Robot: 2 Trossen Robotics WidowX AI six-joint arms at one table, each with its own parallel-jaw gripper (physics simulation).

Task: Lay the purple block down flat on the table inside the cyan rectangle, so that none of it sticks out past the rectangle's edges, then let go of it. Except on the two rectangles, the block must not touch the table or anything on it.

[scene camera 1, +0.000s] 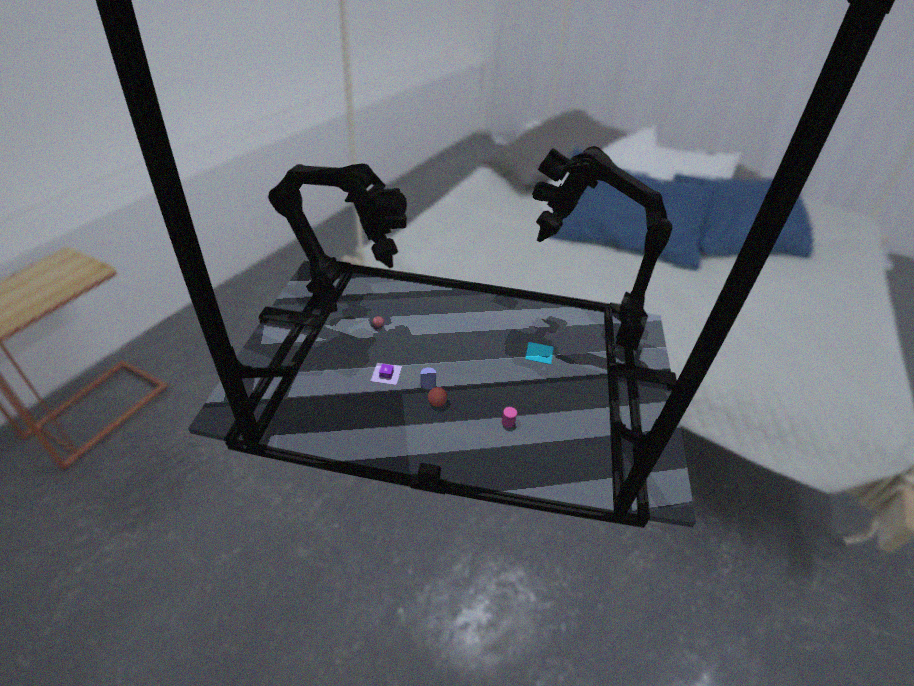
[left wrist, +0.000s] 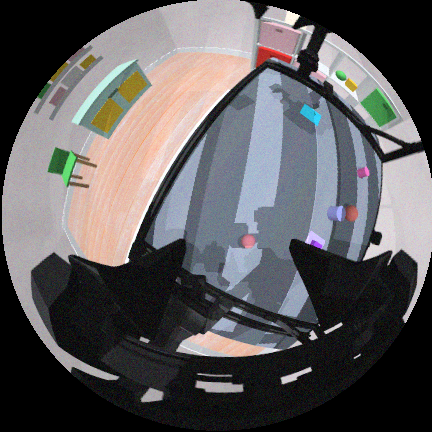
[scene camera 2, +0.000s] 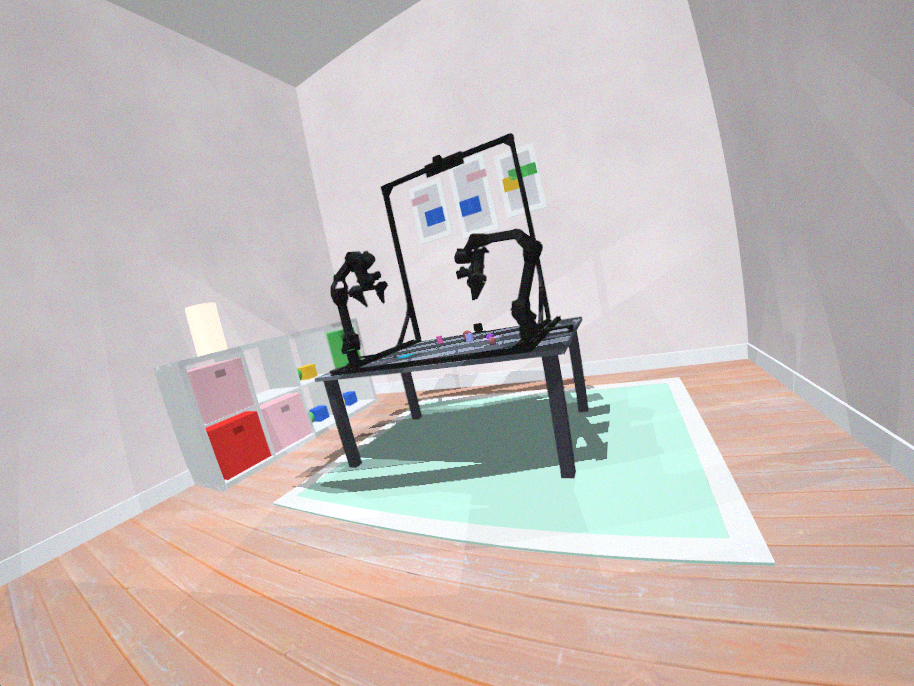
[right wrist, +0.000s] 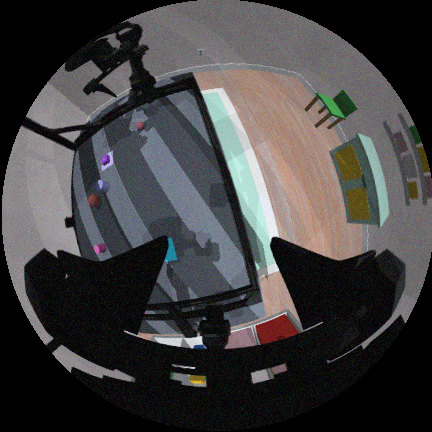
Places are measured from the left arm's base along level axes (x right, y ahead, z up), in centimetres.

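Pixels of known places: left gripper, between the fingertips: (scene camera 1: 387, 257) (left wrist: 239, 244) (scene camera 2: 474, 299) (right wrist: 128, 85); right gripper, between the fingertips: (scene camera 1: 543, 233) (scene camera 2: 375, 305) (right wrist: 220, 241); left arm's base, origin of its link: (scene camera 1: 324, 301) (left wrist: 192, 287) (scene camera 2: 530, 336) (right wrist: 149, 94); right arm's base, origin of its link: (scene camera 1: 628, 341) (left wrist: 301, 74) (scene camera 2: 354, 362) (right wrist: 214, 311).
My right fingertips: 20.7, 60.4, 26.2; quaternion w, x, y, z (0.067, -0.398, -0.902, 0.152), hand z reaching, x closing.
Note:
For each thing: its top centre in the pictures, then the offset to it from my right fingertips, as dx, dy, dz. "pt": a spot on its surface instead.
- small purple block, centre of its top: (scene camera 1: 386, 368) (left wrist: 316, 248) (right wrist: 103, 158) +12.8, -49.8, -26.2
- pale lilac rectangle, a spot on its surface: (scene camera 1: 396, 378) (left wrist: 319, 238) pt +15.3, -47.8, -28.0
- cyan rectangle, a spot on its surface: (scene camera 1: 539, 352) (right wrist: 163, 250) (left wrist: 310, 113) (scene camera 2: 404, 356) pt +18.1, -5.8, -28.0
- lavender cylinder, centre of its top: (scene camera 1: 428, 373) (left wrist: 341, 213) (right wrist: 98, 184) +19.7, -40.3, -24.0
- red ball, centre of its top: (scene camera 1: 437, 390) (left wrist: 356, 213) (right wrist: 88, 199) +26.8, -40.2, -23.1
- pink cylinder, centre of its top: (scene camera 1: 510, 412) (right wrist: 96, 248) (left wrist: 366, 170) +38.4, -25.4, -24.0
- small pinkish ball, centre of its top: (left wrist: 248, 242) (scene camera 1: 378, 317) -6.9, -47.0, -24.8
The small purple block (scene camera 1: 386, 370) (left wrist: 315, 244) (right wrist: 105, 160) rests on the pale lilac rectangle (scene camera 1: 396, 378) (left wrist: 315, 235), left of the table's middle in scene camera 1. The cyan rectangle (scene camera 1: 539, 352) (scene camera 2: 405, 355) (left wrist: 310, 114) (right wrist: 171, 251) lies bare on the table to the right in scene camera 1; in the right wrist view a finger covers part of it. My left gripper (scene camera 1: 385, 258) (left wrist: 239, 244) is open and empty, high above the table, behind the block. My right gripper (scene camera 2: 374, 302) (right wrist: 220, 241) is open and empty, high above the table, behind the cyan rectangle in scene camera 1.
A lavender cylinder (scene camera 1: 428, 378) (left wrist: 336, 213) stands right of the block in scene camera 1, with a red ball (scene camera 1: 437, 397) close in front. A pink cylinder (scene camera 1: 509, 417) stands farther right. A small pinkish ball (scene camera 1: 378, 322) (left wrist: 248, 241) lies behind the block. Black frame bars border the table.

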